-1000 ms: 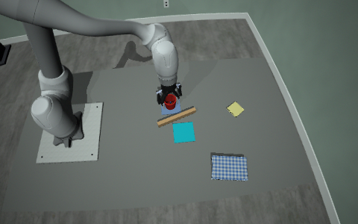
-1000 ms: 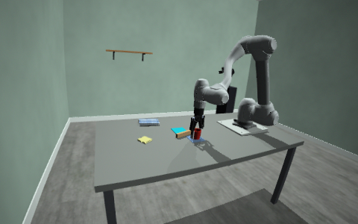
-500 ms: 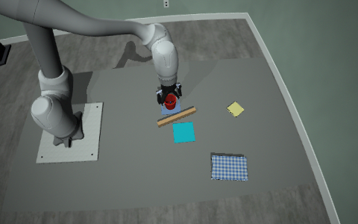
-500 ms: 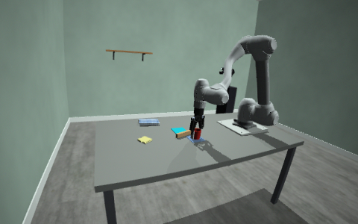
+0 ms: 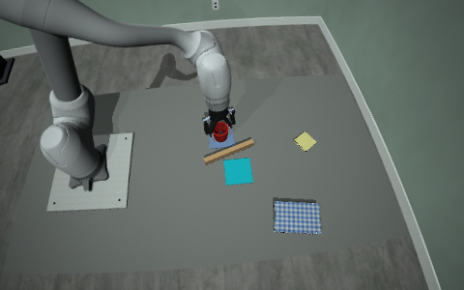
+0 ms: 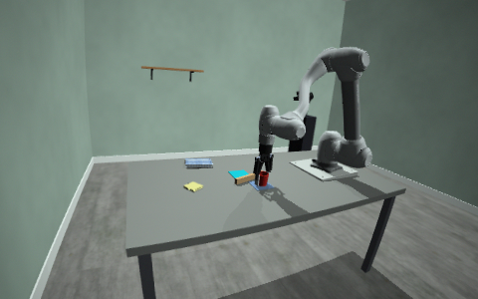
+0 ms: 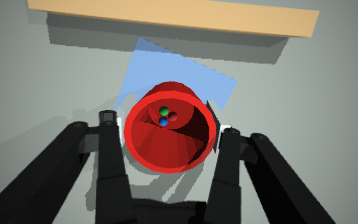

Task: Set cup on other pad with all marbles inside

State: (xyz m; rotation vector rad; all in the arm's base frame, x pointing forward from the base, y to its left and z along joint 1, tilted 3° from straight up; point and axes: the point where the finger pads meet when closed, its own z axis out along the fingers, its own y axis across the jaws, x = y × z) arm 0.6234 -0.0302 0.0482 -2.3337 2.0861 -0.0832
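The red cup is 20 mm below my hand. Also, from my hand: wooden rail: 90 mm to the right, 30 mm below, 10 mm ahead.
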